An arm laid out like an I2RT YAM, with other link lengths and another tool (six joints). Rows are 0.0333 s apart.
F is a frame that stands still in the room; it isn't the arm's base.
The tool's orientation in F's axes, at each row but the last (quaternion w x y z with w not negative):
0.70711 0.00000 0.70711 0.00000
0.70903 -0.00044 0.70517 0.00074
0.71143 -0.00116 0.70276 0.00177
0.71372 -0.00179 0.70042 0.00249
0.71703 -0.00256 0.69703 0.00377
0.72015 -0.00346 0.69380 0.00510
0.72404 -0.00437 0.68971 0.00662
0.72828 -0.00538 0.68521 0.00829
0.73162 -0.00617 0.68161 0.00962
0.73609 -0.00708 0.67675 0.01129
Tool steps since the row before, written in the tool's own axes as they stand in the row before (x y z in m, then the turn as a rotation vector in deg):
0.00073 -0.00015 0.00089 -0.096 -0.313 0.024
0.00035 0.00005 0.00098 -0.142 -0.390 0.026
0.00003 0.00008 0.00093 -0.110 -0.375 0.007
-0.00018 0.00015 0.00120 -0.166 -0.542 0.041
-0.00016 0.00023 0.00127 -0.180 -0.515 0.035
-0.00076 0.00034 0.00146 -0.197 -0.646 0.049
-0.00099 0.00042 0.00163 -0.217 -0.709 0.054
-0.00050 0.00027 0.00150 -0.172 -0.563 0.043
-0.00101 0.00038 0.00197 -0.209 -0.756 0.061
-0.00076 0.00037 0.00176 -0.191 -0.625 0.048
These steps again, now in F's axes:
0.00089 -0.00015 -0.00073 0.024 -0.313 0.096
0.00098 0.00005 -0.00034 0.026 -0.390 0.142
0.00093 0.00008 -0.00002 0.007 -0.375 0.110
0.00120 0.00016 0.00020 0.041 -0.542 0.166
0.00126 0.00024 0.00020 0.035 -0.515 0.180
0.00143 0.00036 0.00081 0.049 -0.646 0.197
0.00157 0.00044 0.00107 0.054 -0.709 0.217
0.00146 0.00030 0.00059 0.043 -0.563 0.172
0.00188 0.00042 0.00115 0.063 -0.756 0.210
0.00168 0.00041 0.00091 0.048 -0.625 0.191

